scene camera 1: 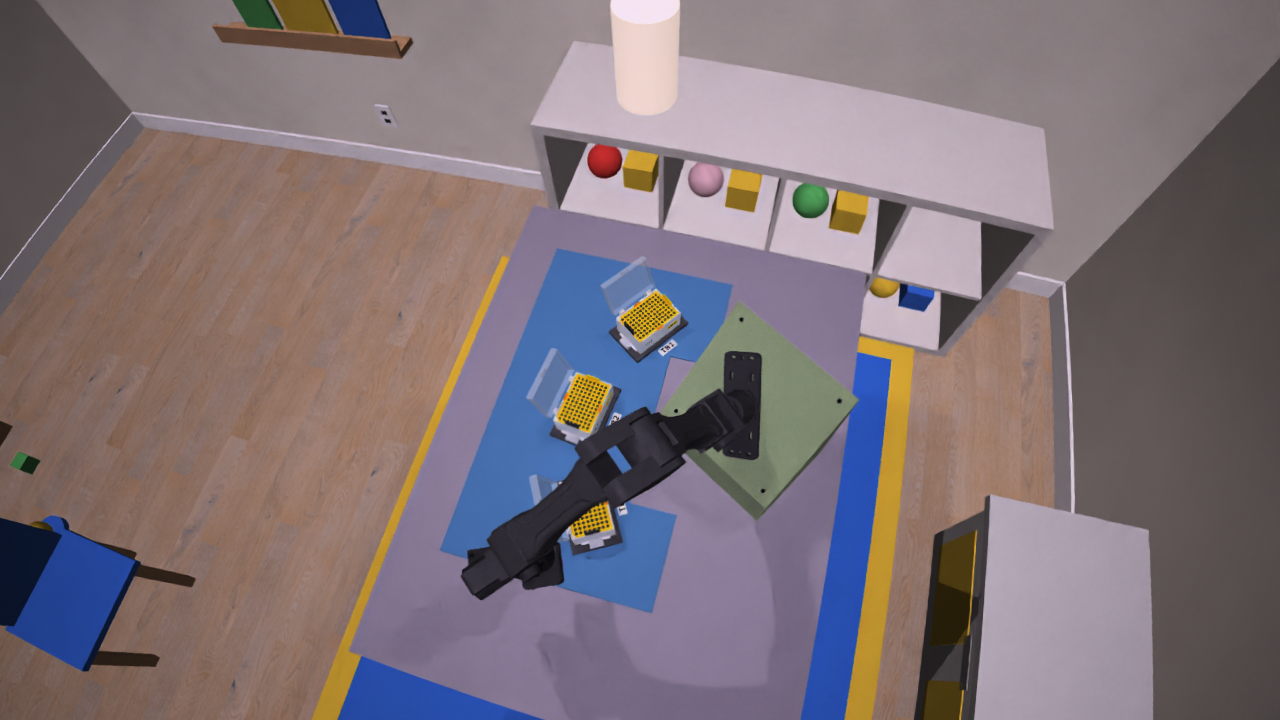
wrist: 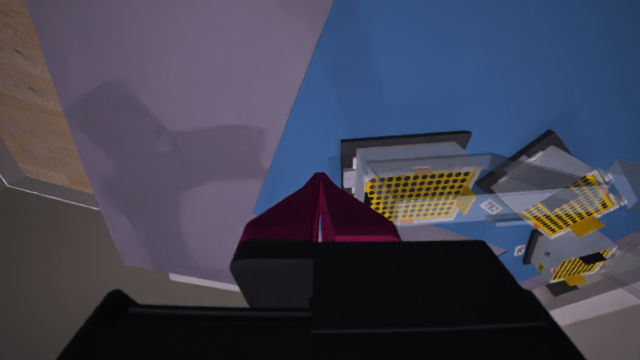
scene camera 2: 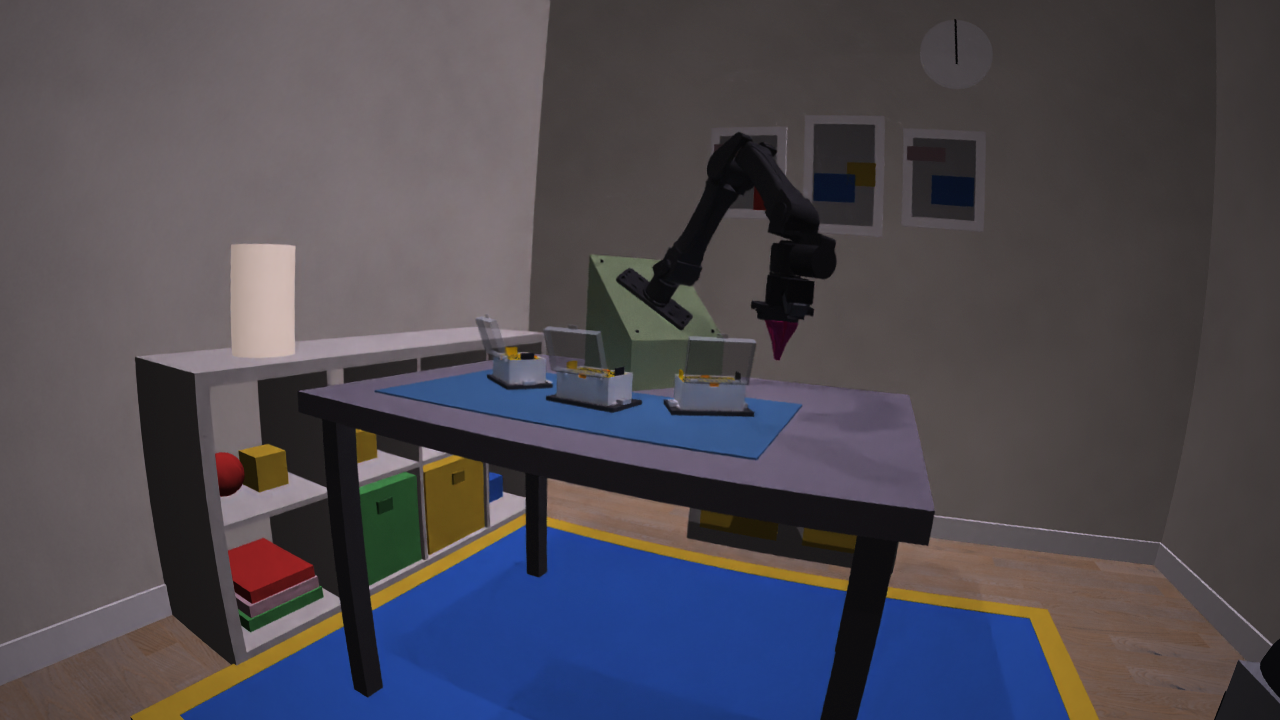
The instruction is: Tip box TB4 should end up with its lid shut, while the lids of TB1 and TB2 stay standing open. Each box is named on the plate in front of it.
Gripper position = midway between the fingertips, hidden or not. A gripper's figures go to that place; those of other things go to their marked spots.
Labels:
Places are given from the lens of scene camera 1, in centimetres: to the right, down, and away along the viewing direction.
my gripper (scene camera 1: pixel 551 563): -16, 37, 112
blue mat (scene camera 1: pixel 571 314): -16, -11, 148

